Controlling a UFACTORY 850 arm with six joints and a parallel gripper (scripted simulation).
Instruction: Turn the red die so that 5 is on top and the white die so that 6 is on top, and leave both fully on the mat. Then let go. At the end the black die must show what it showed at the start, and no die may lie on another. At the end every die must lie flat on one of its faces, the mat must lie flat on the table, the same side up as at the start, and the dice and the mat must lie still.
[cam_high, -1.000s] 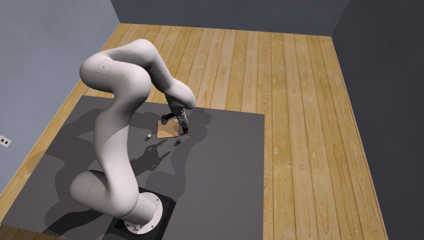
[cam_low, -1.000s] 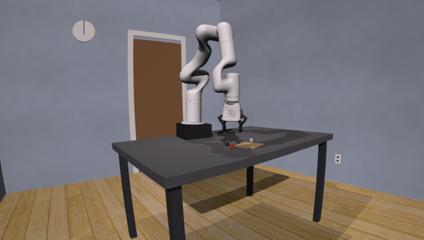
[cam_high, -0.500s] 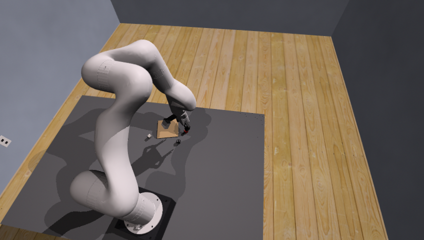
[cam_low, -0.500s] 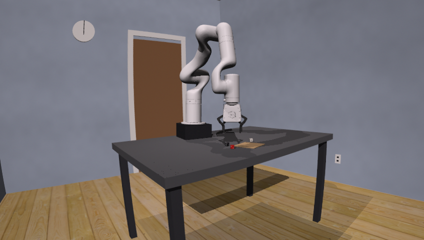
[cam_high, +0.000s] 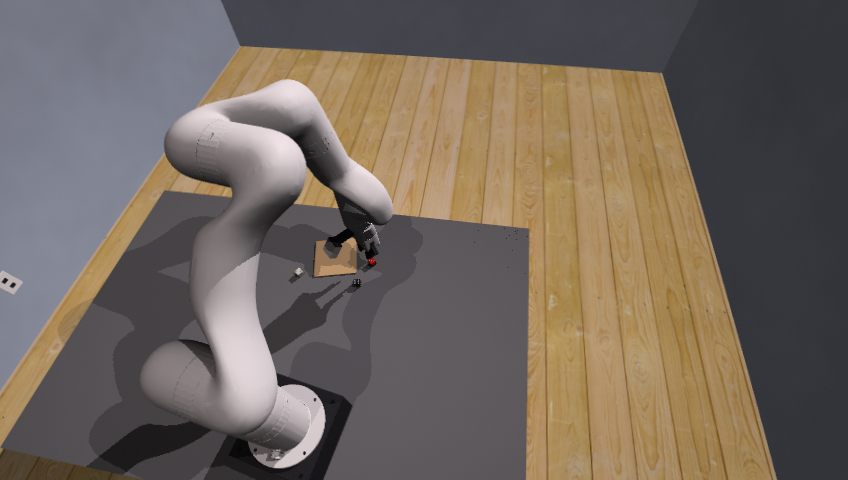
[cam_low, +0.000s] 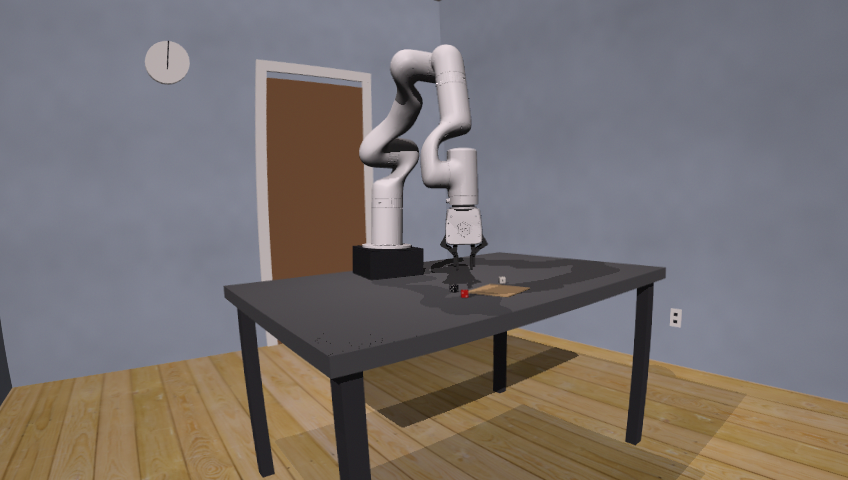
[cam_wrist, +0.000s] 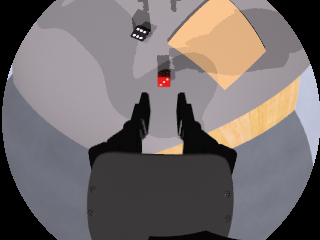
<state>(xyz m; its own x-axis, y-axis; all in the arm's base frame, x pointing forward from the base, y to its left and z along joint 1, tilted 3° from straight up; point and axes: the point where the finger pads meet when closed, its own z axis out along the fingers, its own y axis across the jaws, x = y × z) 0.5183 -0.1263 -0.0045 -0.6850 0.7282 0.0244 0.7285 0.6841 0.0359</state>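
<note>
Now: hand 90 mm above the red die and 10 mm to the left of it. The rest, counted from my hand: tan mat (120 mm to the left, 100 mm below, 30 mm ahead); white die (230 mm to the left, 90 mm below, 50 mm behind); black die (90 mm below, 70 mm behind, 30 mm to the left).
</note>
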